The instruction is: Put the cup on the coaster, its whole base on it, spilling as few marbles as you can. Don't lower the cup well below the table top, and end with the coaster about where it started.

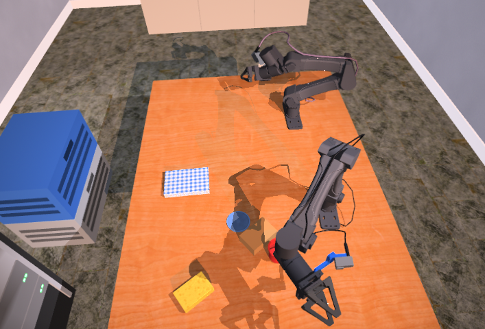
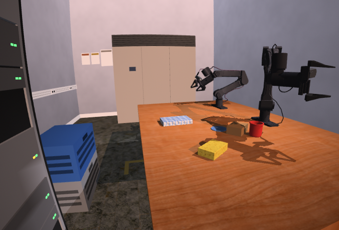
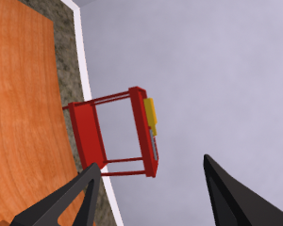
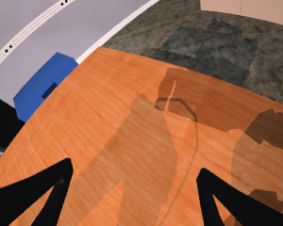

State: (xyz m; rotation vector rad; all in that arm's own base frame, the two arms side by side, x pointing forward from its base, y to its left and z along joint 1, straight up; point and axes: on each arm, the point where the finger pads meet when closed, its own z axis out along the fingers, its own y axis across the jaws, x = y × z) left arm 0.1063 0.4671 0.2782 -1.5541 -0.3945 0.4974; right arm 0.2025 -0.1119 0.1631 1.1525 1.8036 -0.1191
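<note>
My left gripper is now 280 mm to the left of the red cup, 250 mm above it and 50 mm short of it. Also, from my left hand: tan block (350 mm to the right, 260 mm below, 100 mm ahead); round blue coaster (430 mm to the right, 280 mm below, 160 mm ahead).
</note>
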